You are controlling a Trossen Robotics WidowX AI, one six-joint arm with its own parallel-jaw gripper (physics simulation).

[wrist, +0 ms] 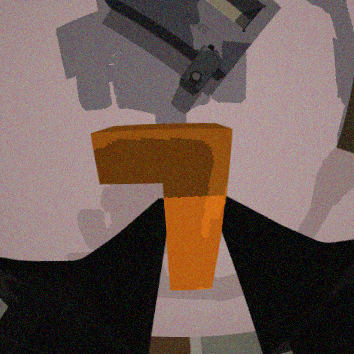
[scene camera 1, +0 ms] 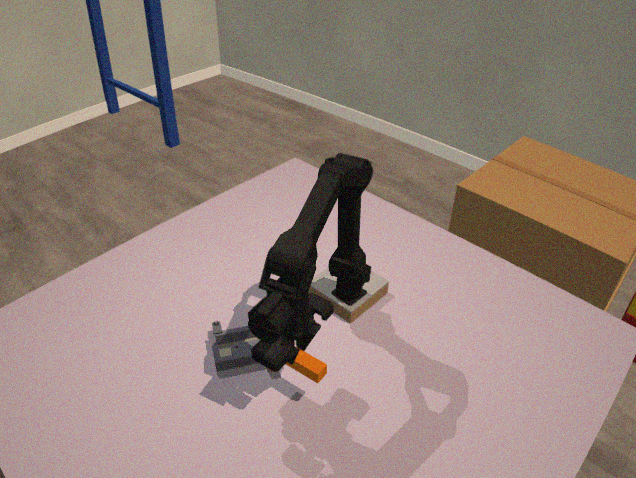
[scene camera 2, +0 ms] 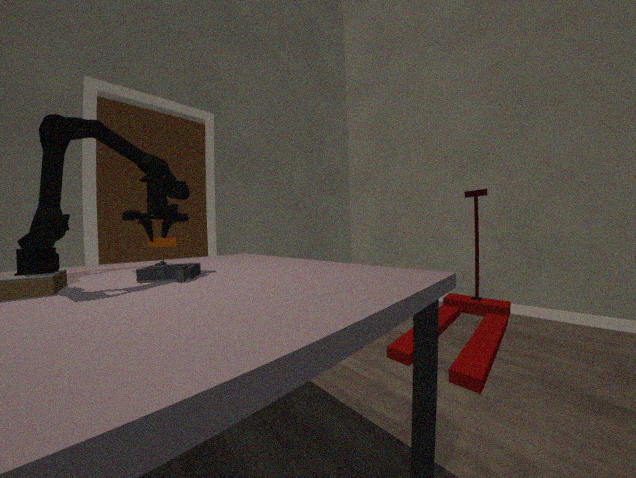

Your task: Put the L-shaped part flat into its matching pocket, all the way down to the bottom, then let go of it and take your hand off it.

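Places are measured from the arm's base along level axes (x ahead, y left, z up), in millimetres.
Pixels of known places: gripper, fingertip midpoint: (wrist: 191,203) (scene camera 1: 295,357) (scene camera 2: 157,241); arm's base, origin of the base link: (scene camera 1: 349,293) (scene camera 2: 37,272).
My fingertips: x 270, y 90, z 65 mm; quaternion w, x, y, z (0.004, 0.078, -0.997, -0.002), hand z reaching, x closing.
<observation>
Ahead of a thing's pixels: the offset from my fingertips to its top centre. "spot": to the spot under its first point. Level surfaces: height alone.
The orange L-shaped part @(dz +14, dx +13, dy +13 mm) (scene camera 1: 310,366) (scene camera 2: 162,242) (wrist: 195,240) is held level in the air above the table. My gripper (scene camera 2: 157,238) (wrist: 191,203) is shut on one leg of it; the other leg sticks out to the left in the wrist view. The grey fixture @(dz -59, dx +13, dy -160 mm) (scene camera 1: 239,365) (scene camera 2: 168,272) (wrist: 145,42) stands on the table below and beside the part. A bolt-like knob @(spot: dz -59, dx +1, dy -78 mm) (wrist: 196,76) sits at its near corner in the wrist view. The arm hides part of the fixture in scene camera 1, and its pocket shows only partly in the wrist view.
The arm's base stands on a pale block (scene camera 1: 377,287) (scene camera 2: 38,287) on the pink table @(dz -107 mm) (scene camera 1: 154,421) (scene camera 2: 231,308). On the floor around are a large cardboard box (scene camera 1: 539,231), a blue frame (scene camera 1: 163,77) and a red pallet jack (scene camera 2: 480,354).
</observation>
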